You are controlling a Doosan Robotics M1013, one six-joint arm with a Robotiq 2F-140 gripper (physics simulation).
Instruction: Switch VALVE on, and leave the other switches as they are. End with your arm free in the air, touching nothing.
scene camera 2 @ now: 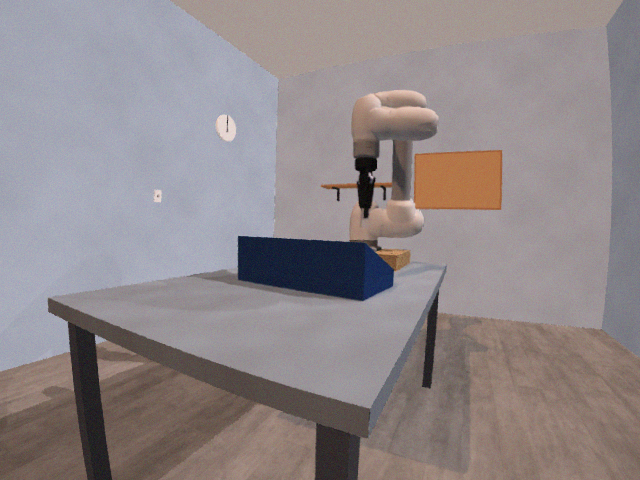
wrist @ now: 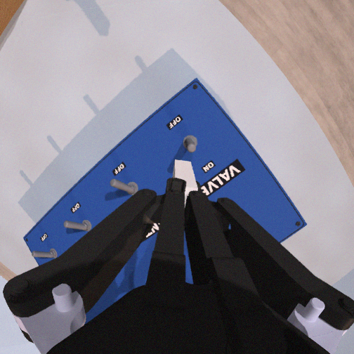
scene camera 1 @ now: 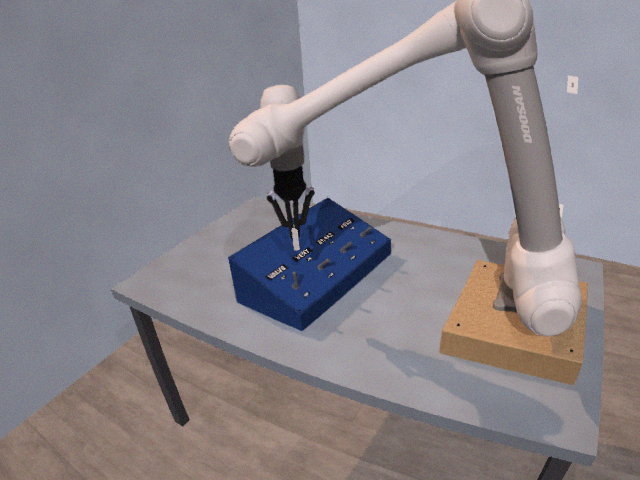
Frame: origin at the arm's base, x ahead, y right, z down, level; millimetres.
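Seen in the pictures: gripper, fingertip midpoint: [scene camera 2: 364,227] [scene camera 1: 296,248].
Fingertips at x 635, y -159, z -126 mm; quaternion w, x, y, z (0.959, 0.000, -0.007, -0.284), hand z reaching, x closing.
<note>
A point is followed by its place in that frame.
The blue sloped switch box [scene camera 1: 266,297] {x 705, y -236, z 6 mm} [scene camera 2: 302,266] {x 804, y -7, z -1 mm} [wrist: 260,200] carries a row of grey levers. The VALVE lever [scene camera 1: 295,280] {x 636, y -182, z -35 mm} [wrist: 190,144] tilts toward its ON label [wrist: 208,166], unlike the others. The VENT lever [scene camera 1: 324,265] {x 603, y -67, z -25 mm} [wrist: 122,186], the BRAKE lever [scene camera 1: 346,247] {x 583, y 52, z -28 mm} [wrist: 77,225] and the far lever [scene camera 1: 366,232] {x 562, y 170, z -27 mm} [wrist: 44,254] lean toward their OFF labels. My gripper [scene camera 1: 295,238] {x 635, y -159, z -126 mm} [scene camera 2: 364,219] {x 635, y -159, z -126 mm} [wrist: 180,173] is shut and empty, with a white tip. It hangs above the panel near the VALVE and VENT nameplates, apart from the box and levers.
The box stands on the grey table [scene camera 1: 196,268] {x 1107, y -96, z 79 mm} [scene camera 2: 206,320] {x 1171, y 45, z 79 mm}. My arm's base stands on a wooden block [scene camera 1: 511,356] {x 10, y -231, z 31 mm} [scene camera 2: 400,258] {x 118, y -223, z 25 mm} at the table's other end. Walls stand behind the table. An orange board [scene camera 2: 458,179] and a wall shelf [scene camera 2: 338,185] are in the background.
</note>
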